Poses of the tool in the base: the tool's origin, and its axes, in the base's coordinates. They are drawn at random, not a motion.
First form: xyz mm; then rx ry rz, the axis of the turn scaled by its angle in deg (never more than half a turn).
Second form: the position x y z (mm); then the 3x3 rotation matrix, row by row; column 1 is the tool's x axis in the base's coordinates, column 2 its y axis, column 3 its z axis. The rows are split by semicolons. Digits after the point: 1 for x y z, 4 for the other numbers.
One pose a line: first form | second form
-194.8 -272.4 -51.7 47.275 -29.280 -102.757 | -194.8 -272.4 -51.7; -0.2138 0.6376 -0.7401; -0.9319 -0.3603 -0.0411; -0.2929 0.6809 0.6712
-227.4 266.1 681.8 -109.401 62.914 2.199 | -227.4 266.1 681.8; 0.6043 -0.7014 0.3781; -0.6733 -0.1956 0.7131; -0.4261 -0.6854 -0.5904
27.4 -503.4 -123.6 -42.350 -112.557 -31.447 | 27.4 -503.4 -123.6; -0.3821 0.6913 -0.6132; 0.2734 0.7184 0.6396; 0.8828 0.0767 -0.4635
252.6 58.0 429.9 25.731 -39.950 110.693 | 252.6 58.0 429.9; -0.4382 -0.8988 0.0099; 0.6853 -0.3412 -0.6434; 0.5817 -0.2751 0.7655
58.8 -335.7 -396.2 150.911 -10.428 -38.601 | 58.8 -335.7 -396.2; 0.8744 -0.0235 -0.4846; -0.2237 -0.9058 -0.3597; -0.4305 0.4230 -0.7973
